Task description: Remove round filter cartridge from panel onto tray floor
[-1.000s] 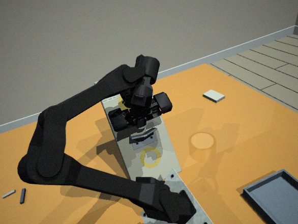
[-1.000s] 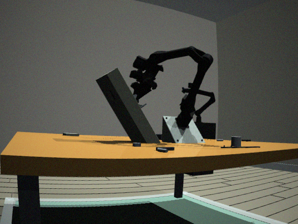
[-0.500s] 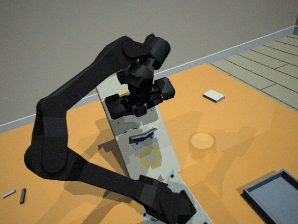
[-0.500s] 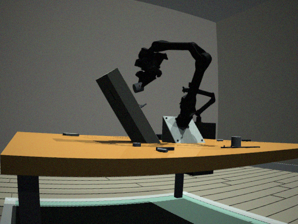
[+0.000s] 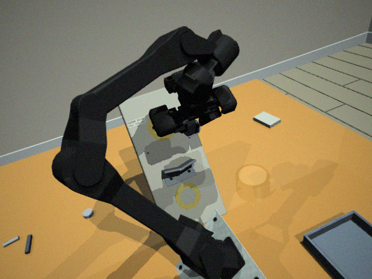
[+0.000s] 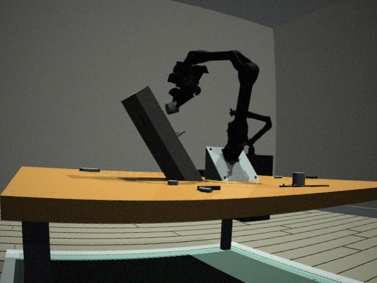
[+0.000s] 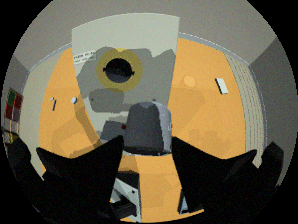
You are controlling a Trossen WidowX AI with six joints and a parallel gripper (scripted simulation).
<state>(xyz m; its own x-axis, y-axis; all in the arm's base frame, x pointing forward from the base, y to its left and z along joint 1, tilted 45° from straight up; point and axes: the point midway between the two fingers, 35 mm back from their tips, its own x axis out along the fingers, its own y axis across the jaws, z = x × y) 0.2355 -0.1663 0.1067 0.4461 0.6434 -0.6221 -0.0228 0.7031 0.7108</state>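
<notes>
Now: the tray 300 mm behind my gripper tip, 240 mm to the right of it and 270 mm below it. Round my gripper tip: round filter cartridge (right at my gripper tip); panel (70 mm ahead, 50 mm to the left, 120 mm below); ledge (20 mm ahead, 50 mm to the left, 130 mm below).
</notes>
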